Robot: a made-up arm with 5 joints.
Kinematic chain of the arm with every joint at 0, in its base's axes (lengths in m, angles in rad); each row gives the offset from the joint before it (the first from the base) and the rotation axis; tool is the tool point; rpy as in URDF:
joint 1: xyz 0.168 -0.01 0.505 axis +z
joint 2: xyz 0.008 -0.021 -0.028 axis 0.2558 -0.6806 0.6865
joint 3: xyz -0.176 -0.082 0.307 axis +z
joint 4: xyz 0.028 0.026 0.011 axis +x
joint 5: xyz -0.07 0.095 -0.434 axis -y
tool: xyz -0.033 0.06 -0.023 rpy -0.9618 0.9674 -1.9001
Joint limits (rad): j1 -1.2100..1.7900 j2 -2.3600..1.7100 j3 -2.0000..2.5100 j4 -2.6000..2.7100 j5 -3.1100..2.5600
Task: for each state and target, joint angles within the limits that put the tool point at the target. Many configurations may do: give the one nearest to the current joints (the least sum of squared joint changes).
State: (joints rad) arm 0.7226 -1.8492 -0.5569 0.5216 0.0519
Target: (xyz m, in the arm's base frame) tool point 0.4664 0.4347 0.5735
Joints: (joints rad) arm 0.4342 -1.0530 -0.4684 1.3567 -0.0264
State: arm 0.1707 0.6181 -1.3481 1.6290 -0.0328
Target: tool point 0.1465 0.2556 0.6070
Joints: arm 0.1920 0.3124 -0.8243 0.7612 0.0271
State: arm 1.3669 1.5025 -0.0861 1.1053 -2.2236
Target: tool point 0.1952 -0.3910 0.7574
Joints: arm 1.6121 1.2486 -0.6927 1.3396 -2.2775
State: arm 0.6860 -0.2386 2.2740 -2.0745 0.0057
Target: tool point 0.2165 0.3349 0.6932
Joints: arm 0.8613 -0.3908 2.5076 -1.8562 0.0389
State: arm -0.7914 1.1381 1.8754 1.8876 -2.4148
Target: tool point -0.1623 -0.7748 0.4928
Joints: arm -0.1873 1.5034 2.0543 2.0995 -2.7074
